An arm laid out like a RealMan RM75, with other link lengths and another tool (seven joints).
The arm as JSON. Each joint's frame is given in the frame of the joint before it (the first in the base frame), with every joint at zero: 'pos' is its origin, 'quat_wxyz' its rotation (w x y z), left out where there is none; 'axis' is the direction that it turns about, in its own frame. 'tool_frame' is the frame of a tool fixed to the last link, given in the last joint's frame.
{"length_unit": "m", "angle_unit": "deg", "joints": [
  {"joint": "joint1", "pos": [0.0, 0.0, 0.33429], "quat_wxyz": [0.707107, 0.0, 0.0, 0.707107], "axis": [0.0, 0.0, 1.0]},
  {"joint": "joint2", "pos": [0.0, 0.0, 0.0], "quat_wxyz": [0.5, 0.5, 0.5, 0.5], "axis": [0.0, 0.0, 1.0]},
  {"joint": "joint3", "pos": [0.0, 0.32, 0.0], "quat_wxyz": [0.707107, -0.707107, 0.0, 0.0], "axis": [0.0, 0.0, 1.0]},
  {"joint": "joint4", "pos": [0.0, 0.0, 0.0], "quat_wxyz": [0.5, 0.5, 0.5, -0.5], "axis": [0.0, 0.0, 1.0]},
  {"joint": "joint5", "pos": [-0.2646, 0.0, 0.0], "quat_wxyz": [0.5, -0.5, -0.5, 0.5], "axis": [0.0, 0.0, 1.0]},
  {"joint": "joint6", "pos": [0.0, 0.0, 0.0], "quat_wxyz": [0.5, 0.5, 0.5, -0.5], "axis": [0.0, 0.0, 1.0]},
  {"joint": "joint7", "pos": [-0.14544, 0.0, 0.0], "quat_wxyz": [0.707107, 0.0, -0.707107, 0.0], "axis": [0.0, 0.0, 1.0]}
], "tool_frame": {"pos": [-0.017, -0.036, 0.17], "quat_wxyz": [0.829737, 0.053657, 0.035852, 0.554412]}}
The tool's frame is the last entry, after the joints.
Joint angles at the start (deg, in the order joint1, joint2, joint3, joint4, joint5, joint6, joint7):
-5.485 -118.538 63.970 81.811 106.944 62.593 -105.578
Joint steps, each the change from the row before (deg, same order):
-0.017 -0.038 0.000 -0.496 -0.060 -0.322 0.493
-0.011 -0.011 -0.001 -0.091 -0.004 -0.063 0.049
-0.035 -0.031 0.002 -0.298 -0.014 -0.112 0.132
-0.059 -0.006 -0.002 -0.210 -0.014 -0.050 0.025
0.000 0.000 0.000 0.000 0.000 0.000 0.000
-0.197 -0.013 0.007 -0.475 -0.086 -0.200 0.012
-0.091 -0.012 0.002 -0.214 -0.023 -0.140 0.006
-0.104 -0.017 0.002 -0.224 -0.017 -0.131 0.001
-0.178 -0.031 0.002 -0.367 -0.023 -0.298 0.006
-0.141 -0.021 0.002 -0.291 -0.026 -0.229 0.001
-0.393 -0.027 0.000 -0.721 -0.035 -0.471 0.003
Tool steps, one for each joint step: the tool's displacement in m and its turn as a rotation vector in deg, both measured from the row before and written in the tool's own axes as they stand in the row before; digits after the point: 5 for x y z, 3 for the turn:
0.00198 0.00217 0.00055 -0.210 0.007 0.027
0.00032 0.00041 0.00015 -0.039 -0.005 -0.031
0.00139 0.00094 0.00058 -0.052 0.041 -0.133
0.00075 0.00052 0.00052 -0.001 0.030 -0.130
0.00000 0.00000 0.00000 0.000 0.000 0.000
0.00075 0.00105 0.00147 0.007 -0.042 -0.304
0.00022 0.00069 0.00065 -0.041 -0.040 -0.129
0.00026 0.00061 0.00077 -0.027 -0.032 -0.136
0.00011 0.00131 0.00122 -0.107 -0.101 -0.207
0.00009 0.00101 0.00096 -0.077 -0.079 -0.169
0.00026 0.00210 0.00257 -0.122 -0.118 -0.367

